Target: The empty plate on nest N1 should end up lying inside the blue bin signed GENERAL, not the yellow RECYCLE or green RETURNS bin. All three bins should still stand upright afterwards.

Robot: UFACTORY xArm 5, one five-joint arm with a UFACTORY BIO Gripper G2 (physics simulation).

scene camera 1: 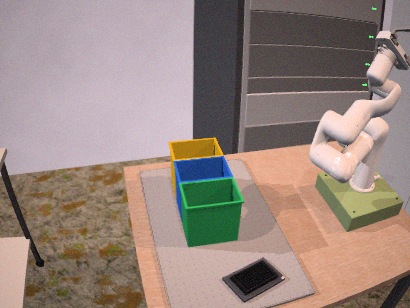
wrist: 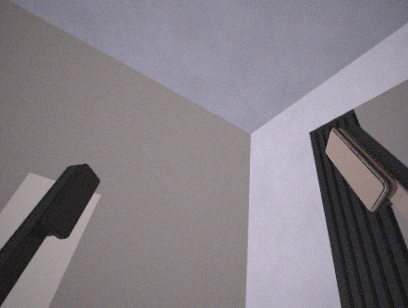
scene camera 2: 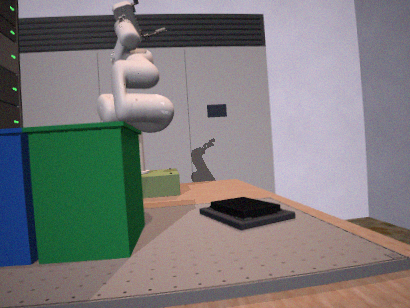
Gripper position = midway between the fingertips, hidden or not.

In view: my gripper (wrist: 201,157), a green bin (scene camera 2: 86,179), a blue bin (scene camera 1: 190,170) and a black plate (scene camera 2: 242,207).
The green bin shows as well in scene camera 1 (scene camera 1: 211,209). The wrist view misses the green bin: it is out of frame. The wrist view does not show the blue bin: it is out of frame.
